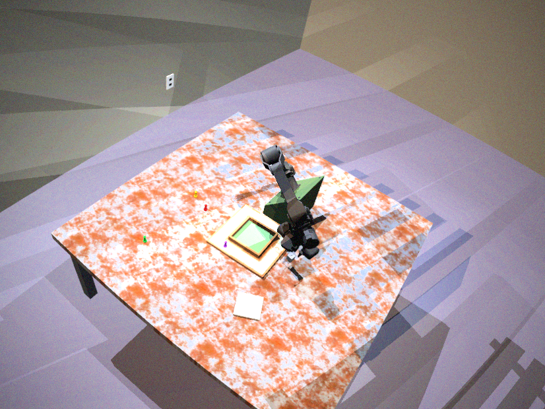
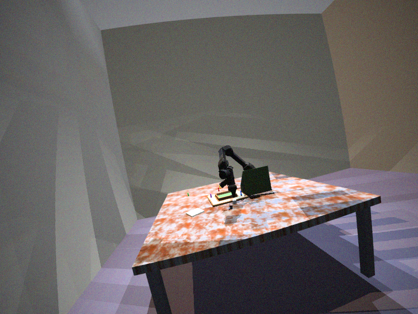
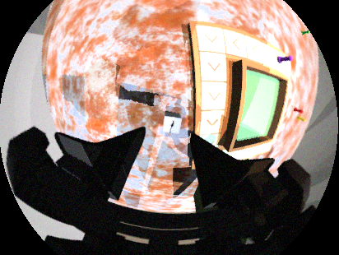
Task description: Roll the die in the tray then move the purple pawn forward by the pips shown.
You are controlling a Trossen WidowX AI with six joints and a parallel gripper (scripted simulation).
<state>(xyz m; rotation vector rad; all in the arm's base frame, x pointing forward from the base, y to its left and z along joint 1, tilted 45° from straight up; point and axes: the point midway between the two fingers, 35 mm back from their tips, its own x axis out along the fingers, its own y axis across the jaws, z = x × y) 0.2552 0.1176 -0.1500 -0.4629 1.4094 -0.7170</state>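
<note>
The white die is 40 mm below my gripper tip. Also, from my gripper tip: green-floored tray 190 mm to the right, 50 mm below, 20 mm ahead; then purple pawn 240 mm to the right, 140 mm ahead, 20 mm below; then blue pawn 130 mm to the right, 90 mm behind, 20 mm below.
</note>
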